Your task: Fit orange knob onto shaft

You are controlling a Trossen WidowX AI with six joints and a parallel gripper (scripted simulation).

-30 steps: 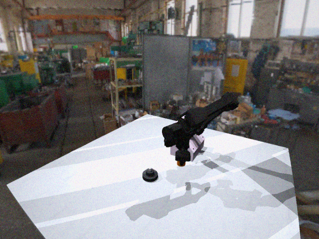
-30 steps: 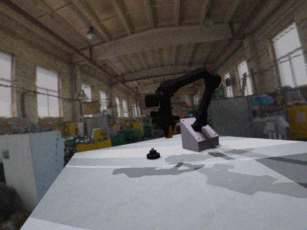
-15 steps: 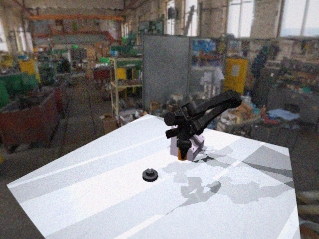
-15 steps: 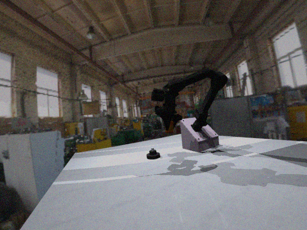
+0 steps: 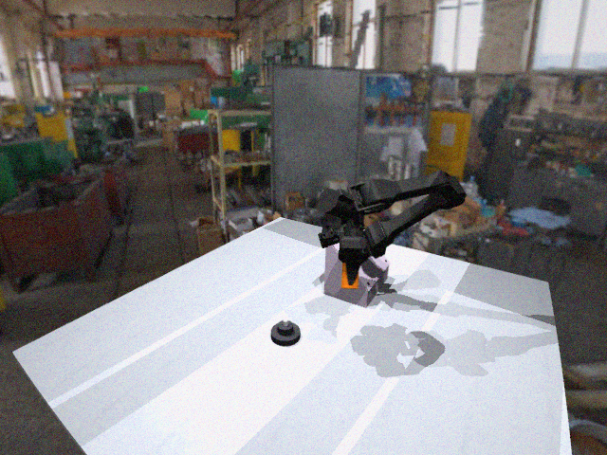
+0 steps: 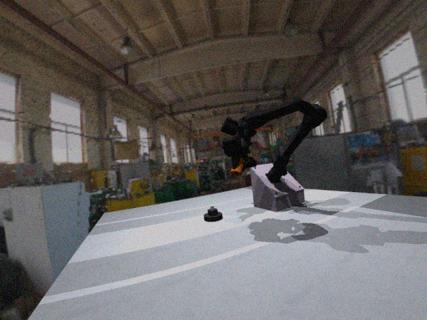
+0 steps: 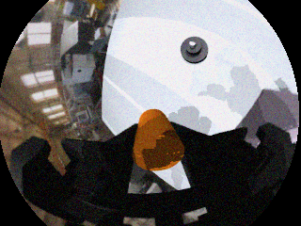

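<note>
My gripper tip is 30 mm below the orange knob, 20 mm past it and 10 mm to the left of it. Also, from my gripper tip: round black pedestal (180 mm below, 160 mm to the right, 60 mm ahead).
</note>
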